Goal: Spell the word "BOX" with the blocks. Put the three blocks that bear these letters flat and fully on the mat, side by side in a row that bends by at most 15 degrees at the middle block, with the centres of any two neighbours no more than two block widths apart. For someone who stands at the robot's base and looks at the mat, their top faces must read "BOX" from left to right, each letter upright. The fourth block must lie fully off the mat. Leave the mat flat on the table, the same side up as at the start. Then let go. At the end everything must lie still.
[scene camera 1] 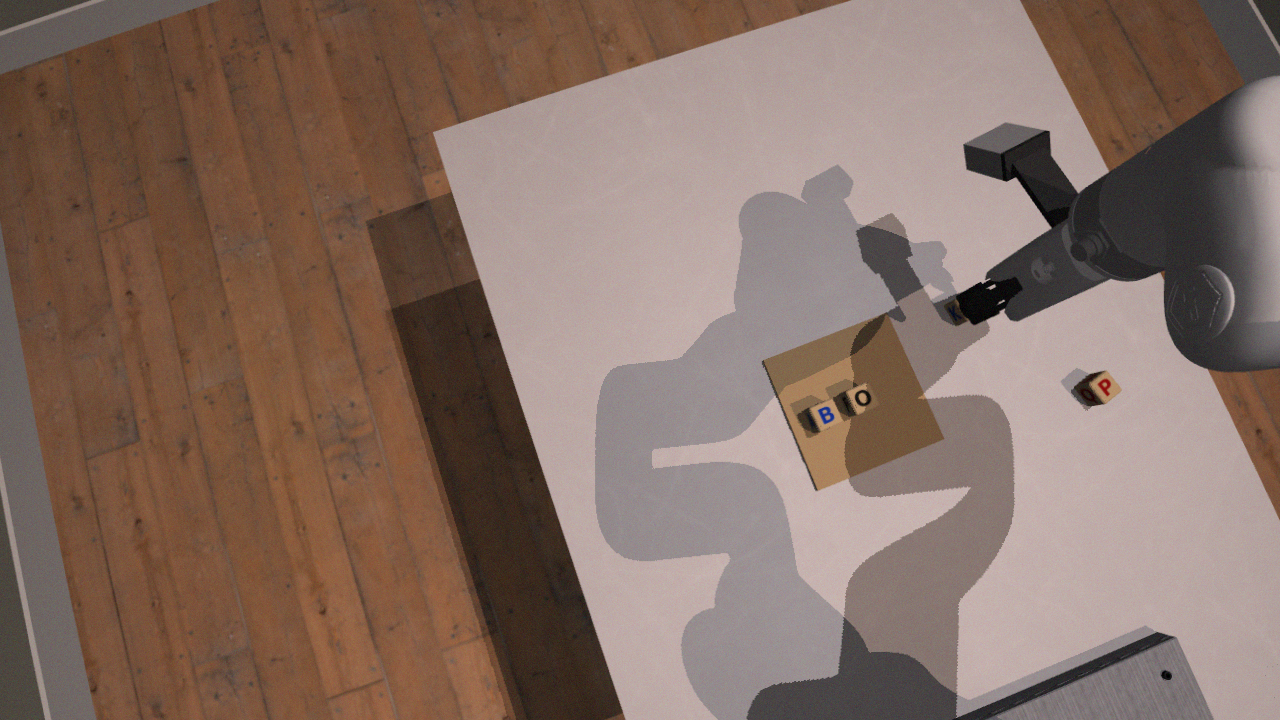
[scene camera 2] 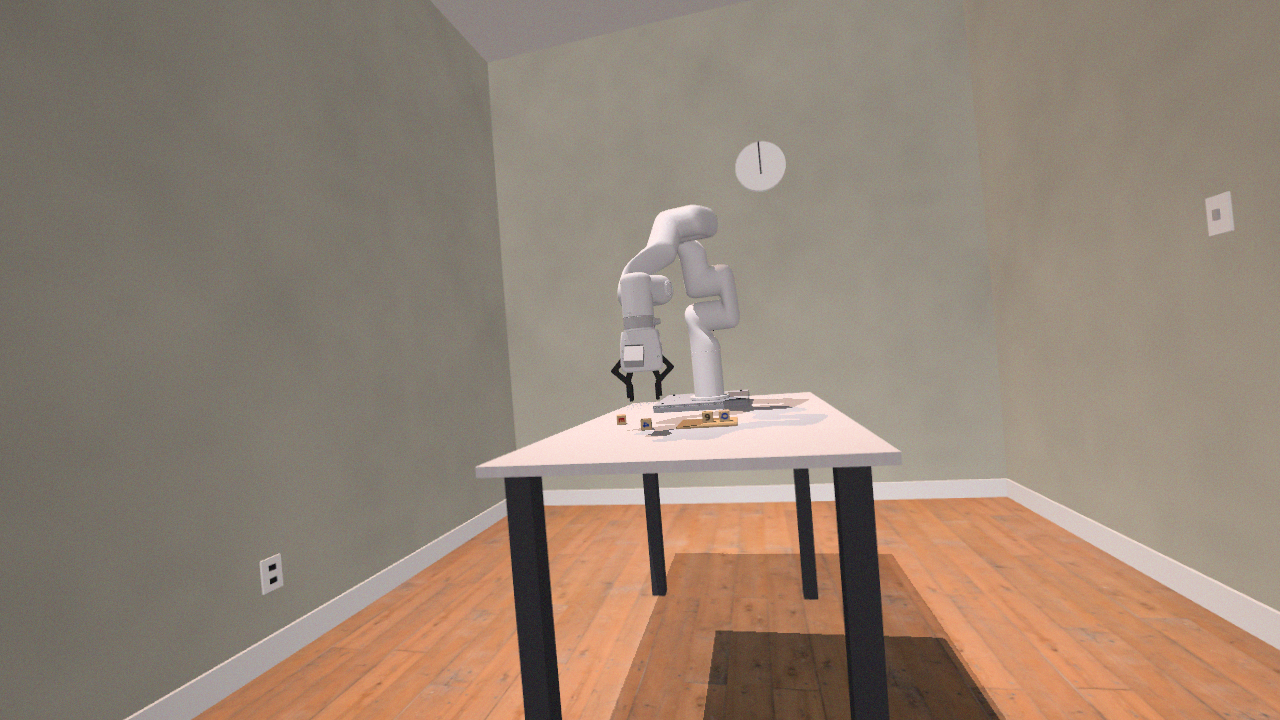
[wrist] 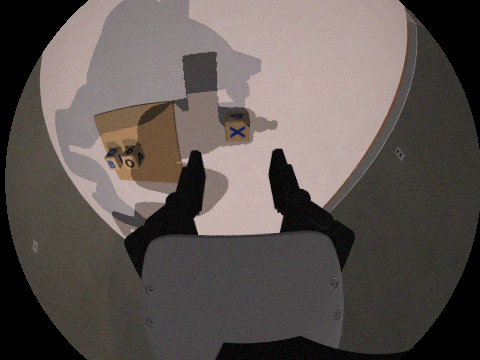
Labels:
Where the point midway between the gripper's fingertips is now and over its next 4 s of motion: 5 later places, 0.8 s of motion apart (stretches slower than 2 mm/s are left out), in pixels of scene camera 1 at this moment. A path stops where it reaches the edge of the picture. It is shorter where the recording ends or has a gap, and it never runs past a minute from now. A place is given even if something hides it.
The gripper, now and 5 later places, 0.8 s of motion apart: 994,294; 978,302; 975,304; 962,311; 962,311; 1010,286

